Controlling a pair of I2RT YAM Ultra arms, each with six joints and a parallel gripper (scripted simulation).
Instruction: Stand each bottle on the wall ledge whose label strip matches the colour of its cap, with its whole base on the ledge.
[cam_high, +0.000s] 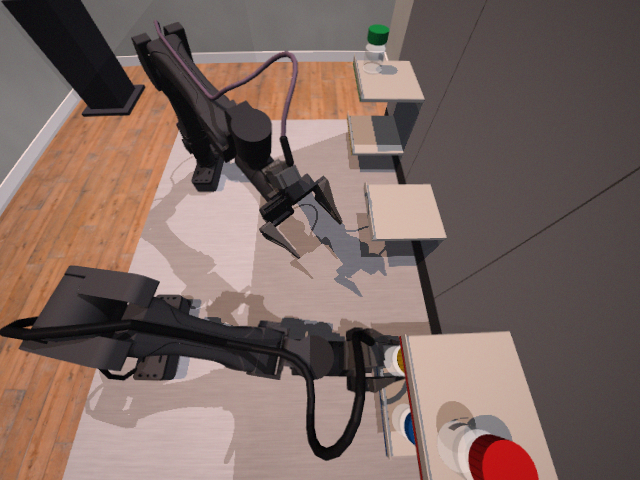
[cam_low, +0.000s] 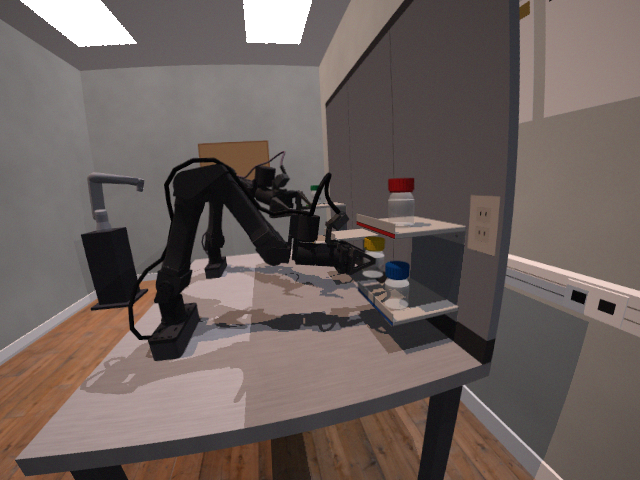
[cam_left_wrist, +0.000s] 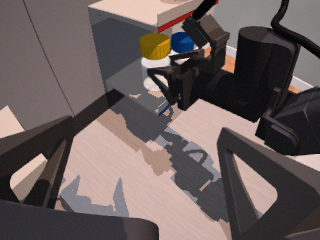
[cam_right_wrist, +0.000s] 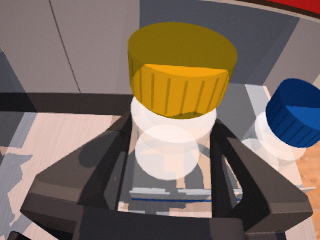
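The blue-capped bottle lies 110 mm to the right of my right hand, 50 mm below it and 20 mm ahead of it. From my right hand the other things lie so: grey wall panel 350 mm to the left, 260 mm above, 170 mm ahead; then red-capped bottle 150 mm above, 110 mm to the right, 30 mm ahead; then yellow-capped bottle 10 mm ahead.
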